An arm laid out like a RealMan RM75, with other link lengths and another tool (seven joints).
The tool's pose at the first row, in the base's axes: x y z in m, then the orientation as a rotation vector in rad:
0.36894, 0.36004, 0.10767, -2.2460, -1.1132, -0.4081
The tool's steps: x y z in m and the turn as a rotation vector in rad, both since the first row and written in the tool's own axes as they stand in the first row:
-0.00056, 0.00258, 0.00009, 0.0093, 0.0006, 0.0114
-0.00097, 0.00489, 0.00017, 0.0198, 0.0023, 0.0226
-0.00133, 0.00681, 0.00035, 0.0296, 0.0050, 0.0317
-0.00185, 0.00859, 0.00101, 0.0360, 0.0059, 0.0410
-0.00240, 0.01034, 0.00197, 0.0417, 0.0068, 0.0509
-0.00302, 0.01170, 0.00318, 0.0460, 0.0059, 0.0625
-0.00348, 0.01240, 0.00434, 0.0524, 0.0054, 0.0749
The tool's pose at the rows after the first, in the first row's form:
0.37066, 0.35853, 0.10636, -2.2430, -1.0993, -0.3981
0.37226, 0.35723, 0.10523, -2.2383, -1.0851, -0.3887
0.37358, 0.35621, 0.10419, -2.2327, -1.0729, -0.3816
0.37469, 0.35547, 0.10275, -2.2309, -1.0615, -0.3747
0.37577, 0.35490, 0.10107, -2.2300, -1.0494, -0.3681
0.37649, 0.35464, 0.09931, -2.2317, -1.0362, -0.3597
0.37679, 0.35475, 0.09792, -2.2317, -1.0219, -0.3501

